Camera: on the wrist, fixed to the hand. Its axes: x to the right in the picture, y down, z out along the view.
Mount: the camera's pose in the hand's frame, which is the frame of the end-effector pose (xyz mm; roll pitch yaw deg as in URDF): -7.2 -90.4 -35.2 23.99 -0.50 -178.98
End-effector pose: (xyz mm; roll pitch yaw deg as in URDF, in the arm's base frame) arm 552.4 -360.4 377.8 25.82 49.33 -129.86
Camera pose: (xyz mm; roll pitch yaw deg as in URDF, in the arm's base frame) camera 539.3 -273.1 337.0 -3.15 -49.32 51.88
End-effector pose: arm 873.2 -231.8 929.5 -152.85 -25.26 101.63
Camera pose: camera 817.7 -281.5 992.1 176.31 25.23 -79.63
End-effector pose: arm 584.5 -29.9 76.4 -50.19 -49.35 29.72
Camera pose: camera 591.6 -123.6 101.5 74.49 48.25 -149.88
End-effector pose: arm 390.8 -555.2 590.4 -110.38 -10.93 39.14
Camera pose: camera 372.0 -572.4 684.3 134.22 10.15 -141.70
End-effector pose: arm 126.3 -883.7 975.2 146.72 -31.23 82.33
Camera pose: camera 32.8 -866.8 954.2 -123.08 32.21 -98.35
